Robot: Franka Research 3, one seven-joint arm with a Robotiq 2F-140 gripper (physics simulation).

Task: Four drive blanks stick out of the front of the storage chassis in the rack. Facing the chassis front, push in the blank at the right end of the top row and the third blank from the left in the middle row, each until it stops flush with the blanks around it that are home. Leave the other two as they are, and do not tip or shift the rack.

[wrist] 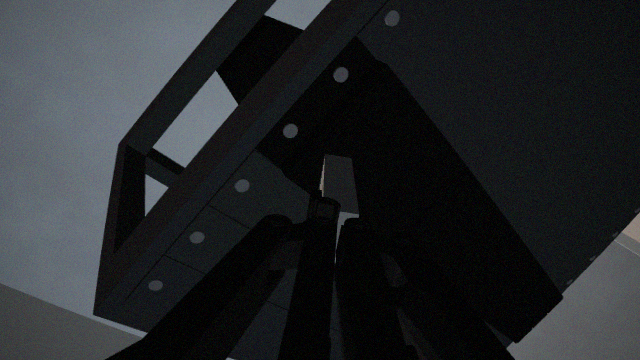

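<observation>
My gripper (334, 177) is shut, with its pale fingertips together and nothing held. It is in front of a large dark body with thin seams, which appears to be the storage chassis (500, 125) and fills the middle and right of the view. Round grey dots run in a slanting row along its left edge. Dark panels divided by thin seams show left of the fingers. A broad black area behind the fingertips hides detail. I cannot tell which panels are the drive blanks, which stick out, or whether the fingertips touch anything. The gripper's dark linkages hide the lower middle.
The dark open frame of the rack (300, 75) runs from the upper middle down to the lower left, beside the row of dots. A pale grey-blue background shows through and beyond it. More small dots lie along the body's far right edge, beside a grey and tan surface.
</observation>
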